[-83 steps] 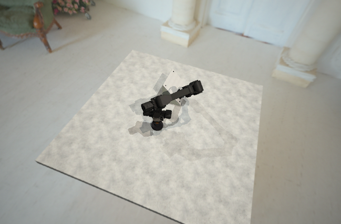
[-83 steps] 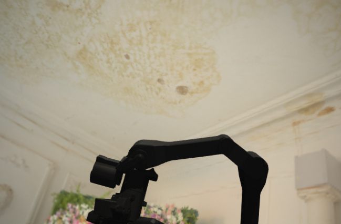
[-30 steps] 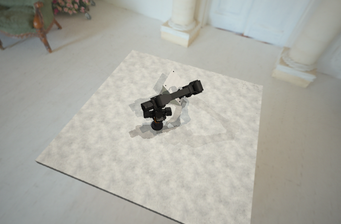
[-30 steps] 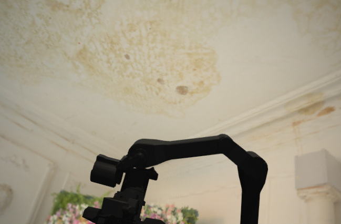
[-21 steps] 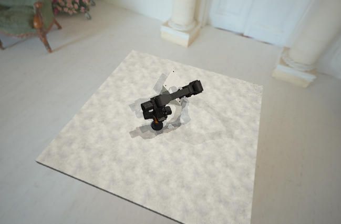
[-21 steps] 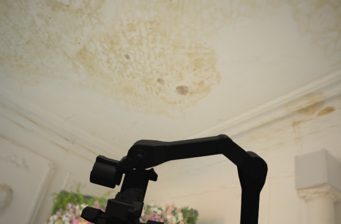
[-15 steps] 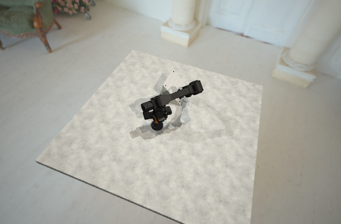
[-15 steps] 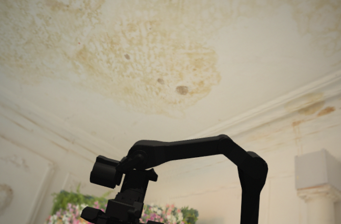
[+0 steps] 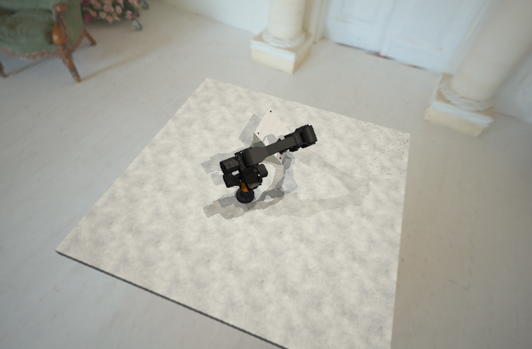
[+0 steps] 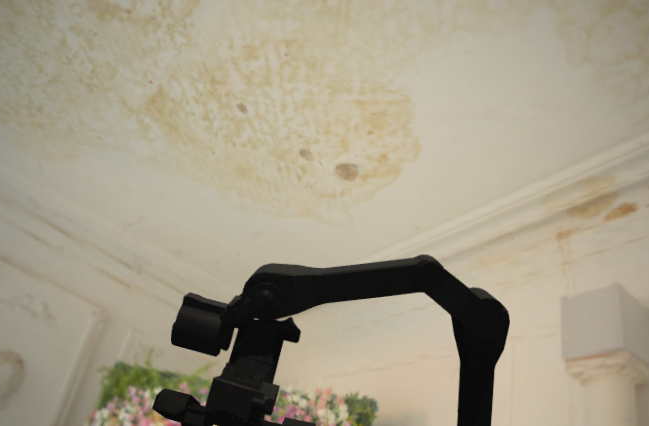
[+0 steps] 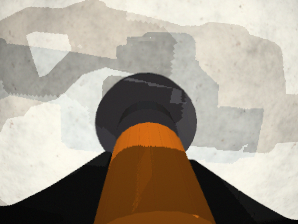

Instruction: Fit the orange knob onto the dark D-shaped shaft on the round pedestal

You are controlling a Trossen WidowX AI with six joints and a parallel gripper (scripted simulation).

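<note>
The orange knob lies 2 cm above my gripper tip. Round my gripper tip: dark round pedestal 4 cm below.
</note>
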